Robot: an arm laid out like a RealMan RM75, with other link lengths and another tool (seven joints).
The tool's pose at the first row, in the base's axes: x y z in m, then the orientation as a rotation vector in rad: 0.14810 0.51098 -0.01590 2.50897 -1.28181 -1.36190
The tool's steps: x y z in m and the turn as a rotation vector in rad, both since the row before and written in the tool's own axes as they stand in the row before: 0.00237 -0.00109 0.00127 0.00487 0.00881 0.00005; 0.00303 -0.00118 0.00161 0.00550 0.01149 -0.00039; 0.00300 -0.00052 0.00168 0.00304 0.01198 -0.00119; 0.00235 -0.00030 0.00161 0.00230 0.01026 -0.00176; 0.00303 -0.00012 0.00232 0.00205 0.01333 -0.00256; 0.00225 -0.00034 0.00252 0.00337 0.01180 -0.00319; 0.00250 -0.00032 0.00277 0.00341 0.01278 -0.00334; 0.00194 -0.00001 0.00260 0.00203 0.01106 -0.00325; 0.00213 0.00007 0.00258 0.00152 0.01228 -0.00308; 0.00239 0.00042 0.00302 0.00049 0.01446 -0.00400; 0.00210 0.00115 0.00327 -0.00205 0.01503 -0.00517
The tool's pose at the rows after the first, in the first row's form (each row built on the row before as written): 0.14859 0.51058 -0.01873 2.51517 -1.28520 -1.34783; 0.14912 0.50990 -0.02225 2.52306 -1.28823 -1.32977; 0.14920 0.50881 -0.02555 2.53019 -1.28781 -1.31186; 0.14902 0.50797 -0.02828 2.53674 -1.28630 -1.29673; 0.14848 0.50677 -0.03186 2.54478 -1.28307 -1.27739; 0.14774 0.50628 -0.03514 2.55372 -1.28065 -1.25992; 0.14695 0.50567 -0.03875 2.56301 -1.27787 -1.24101; 0.14591 0.50516 -0.04178 2.57067 -1.27414 -1.22496; 0.14493 0.50444 -0.04490 2.57805 -1.26985 -1.20726; 0.14357 0.50342 -0.04838 2.58605 -1.26311 -1.18688; 0.14150 0.50215 -0.05162 2.59336 -1.25254 -1.16668
